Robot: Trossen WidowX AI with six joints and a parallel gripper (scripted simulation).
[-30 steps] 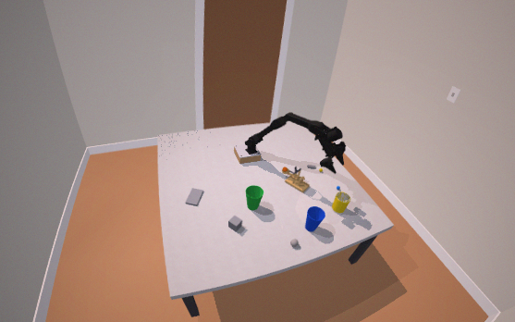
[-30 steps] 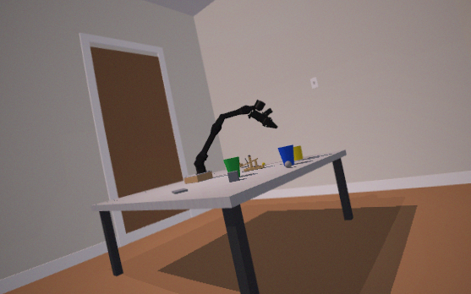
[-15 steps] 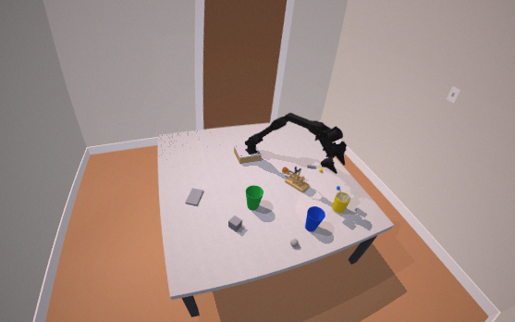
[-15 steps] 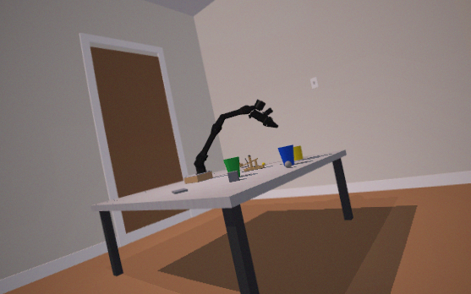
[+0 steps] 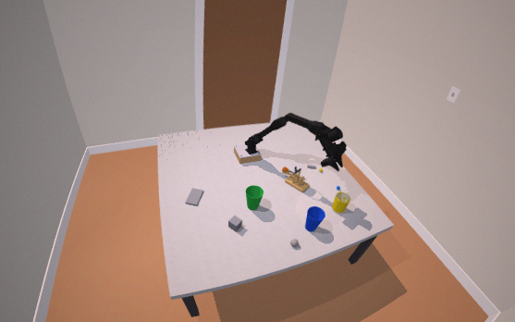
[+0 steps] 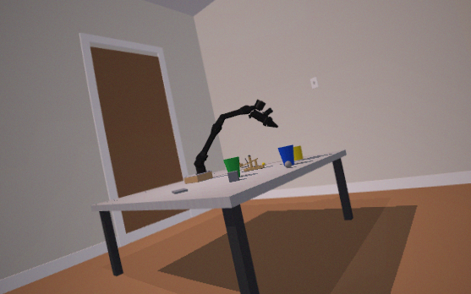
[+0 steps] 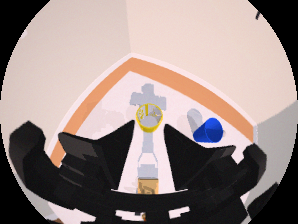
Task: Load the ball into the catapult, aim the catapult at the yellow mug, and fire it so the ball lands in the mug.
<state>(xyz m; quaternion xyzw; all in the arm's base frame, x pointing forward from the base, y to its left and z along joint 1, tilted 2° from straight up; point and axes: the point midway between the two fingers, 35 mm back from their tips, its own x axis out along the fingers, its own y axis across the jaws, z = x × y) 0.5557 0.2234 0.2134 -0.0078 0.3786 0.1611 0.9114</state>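
The orange ball is 310 mm behind my gripper tip, 130 mm to the right of it and 200 mm below it. Round my gripper tip: yellow mug (80 mm ahead, 30 mm to the left, 230 mm below); then small blue ball (50 mm behind, 150 mm to the left, 250 mm below); then blue mug (100 mm ahead, 220 mm to the right, 230 mm below).
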